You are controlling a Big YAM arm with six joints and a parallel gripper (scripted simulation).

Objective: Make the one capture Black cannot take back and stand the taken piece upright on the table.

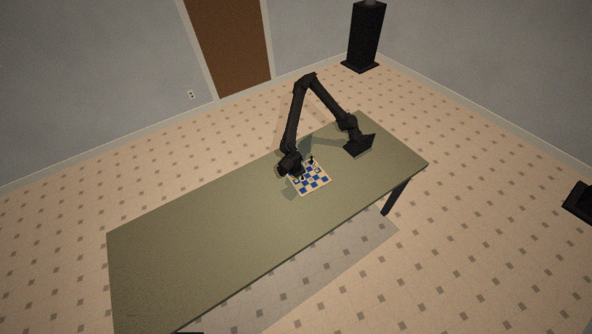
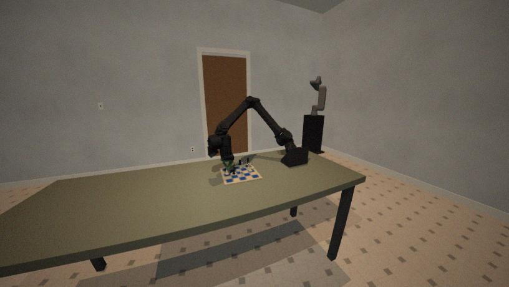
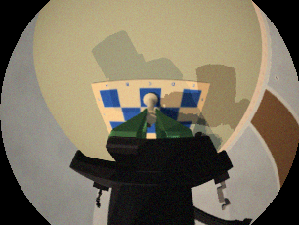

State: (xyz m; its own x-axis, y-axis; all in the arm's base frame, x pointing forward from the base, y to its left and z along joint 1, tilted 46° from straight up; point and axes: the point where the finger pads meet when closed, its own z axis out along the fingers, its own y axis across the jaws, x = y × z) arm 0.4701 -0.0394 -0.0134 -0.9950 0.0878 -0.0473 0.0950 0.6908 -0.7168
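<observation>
My hand is 10 mm short of the white chess piece and 10 mm above it. Round my hand: blue-and-cream chessboard (70 mm behind, 40 mm below, 10 mm to the left).
</observation>
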